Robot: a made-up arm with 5 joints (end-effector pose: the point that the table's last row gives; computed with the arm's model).
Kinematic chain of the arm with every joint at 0, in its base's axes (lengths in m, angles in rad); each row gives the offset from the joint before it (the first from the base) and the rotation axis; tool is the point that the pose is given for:
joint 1: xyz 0 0 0.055 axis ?
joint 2: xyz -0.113 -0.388 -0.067 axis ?
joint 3: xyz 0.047 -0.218 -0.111 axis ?
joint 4: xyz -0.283 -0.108 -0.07 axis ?
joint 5: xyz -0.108 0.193 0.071 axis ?
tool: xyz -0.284 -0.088 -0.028
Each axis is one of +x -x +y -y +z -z.
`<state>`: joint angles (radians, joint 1 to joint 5).
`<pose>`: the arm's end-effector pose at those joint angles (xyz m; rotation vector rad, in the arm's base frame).
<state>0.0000 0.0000 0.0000 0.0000 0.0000</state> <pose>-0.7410 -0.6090 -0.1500 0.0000 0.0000 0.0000</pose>
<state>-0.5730 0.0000 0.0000 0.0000 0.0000</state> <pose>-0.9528 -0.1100 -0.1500 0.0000 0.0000 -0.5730</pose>
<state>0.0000 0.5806 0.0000 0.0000 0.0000</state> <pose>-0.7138 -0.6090 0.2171 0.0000 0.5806 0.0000</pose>
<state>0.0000 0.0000 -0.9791 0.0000 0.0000</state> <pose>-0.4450 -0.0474 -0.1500 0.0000 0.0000 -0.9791</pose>
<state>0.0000 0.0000 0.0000 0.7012 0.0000</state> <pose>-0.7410 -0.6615 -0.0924 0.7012 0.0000 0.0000</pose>
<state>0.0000 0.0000 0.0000 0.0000 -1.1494</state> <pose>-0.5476 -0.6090 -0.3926 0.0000 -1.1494 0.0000</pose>
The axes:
joint 1: +z
joint 2: +y
joint 3: +z
joint 4: +x
joint 5: +y

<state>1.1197 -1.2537 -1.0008 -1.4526 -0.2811</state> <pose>0.1254 -0.0251 -0.4980 -0.3608 -0.7782 -0.2716</pose>
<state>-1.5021 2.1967 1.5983 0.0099 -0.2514</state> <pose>-1.2838 0.2327 0.0541 2.1972 -0.0943 -0.2233</pose>
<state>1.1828 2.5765 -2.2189 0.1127 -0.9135</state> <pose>-0.0656 -0.6443 0.0672 -2.5030 -0.6932 0.8240</pose>
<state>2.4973 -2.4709 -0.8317 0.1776 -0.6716</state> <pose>-0.1743 0.3230 0.0016 2.7912 0.1660 -0.2663</pose>
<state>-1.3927 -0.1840 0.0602 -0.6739 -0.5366</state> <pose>-0.8273 0.4726 -0.4337 -1.0242 -0.1251 -1.0969</pose>
